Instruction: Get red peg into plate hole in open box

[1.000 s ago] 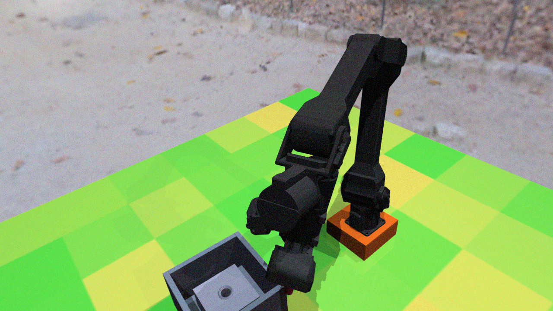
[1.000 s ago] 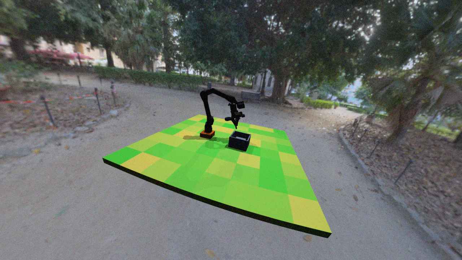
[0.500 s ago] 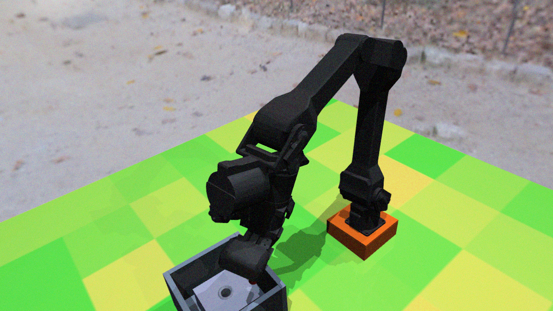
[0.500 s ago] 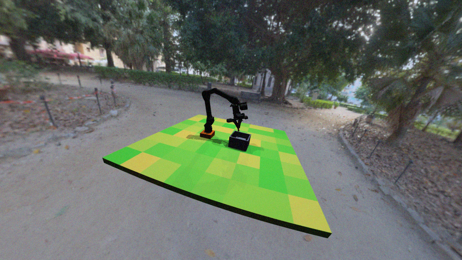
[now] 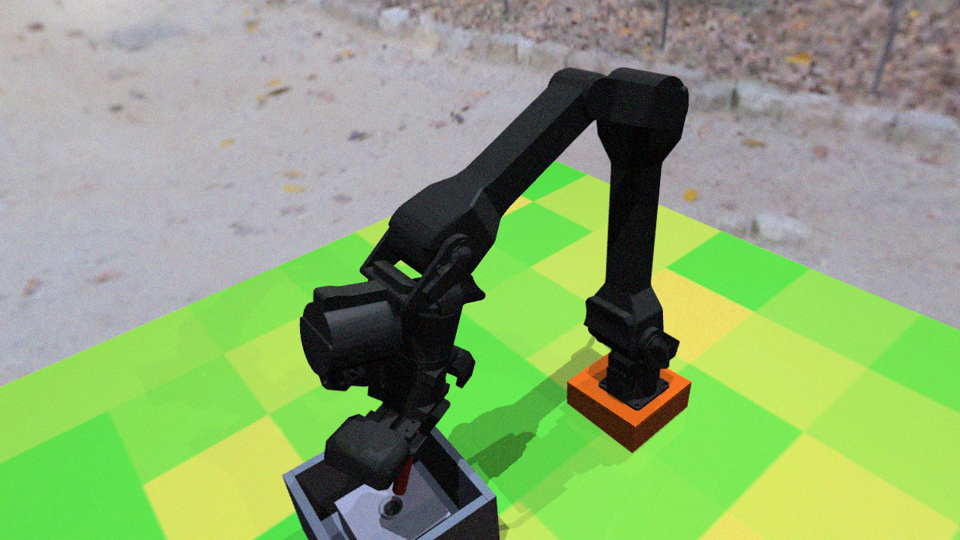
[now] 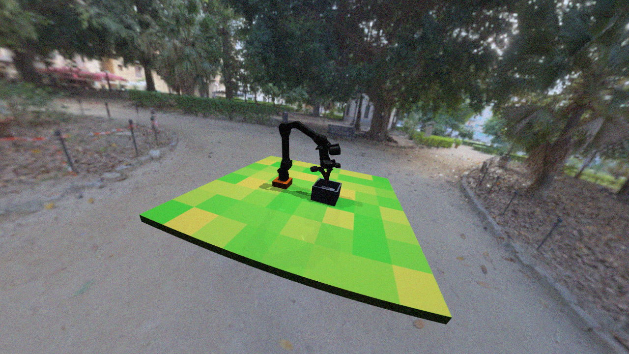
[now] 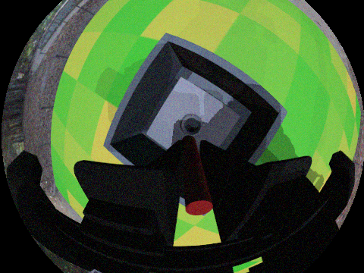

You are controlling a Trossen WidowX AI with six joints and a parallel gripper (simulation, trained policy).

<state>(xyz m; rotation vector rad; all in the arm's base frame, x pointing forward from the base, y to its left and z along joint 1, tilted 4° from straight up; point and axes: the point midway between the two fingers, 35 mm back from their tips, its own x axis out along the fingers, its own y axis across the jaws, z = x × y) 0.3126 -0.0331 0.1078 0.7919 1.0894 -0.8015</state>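
My gripper tip is 10 mm to the right of the red peg, 10 mm below it and 10 mm past it. Also, from my gripper tip: grey box: 100 mm below, 10 mm ahead; pale plate: 80 mm below, 10 mm ahead.
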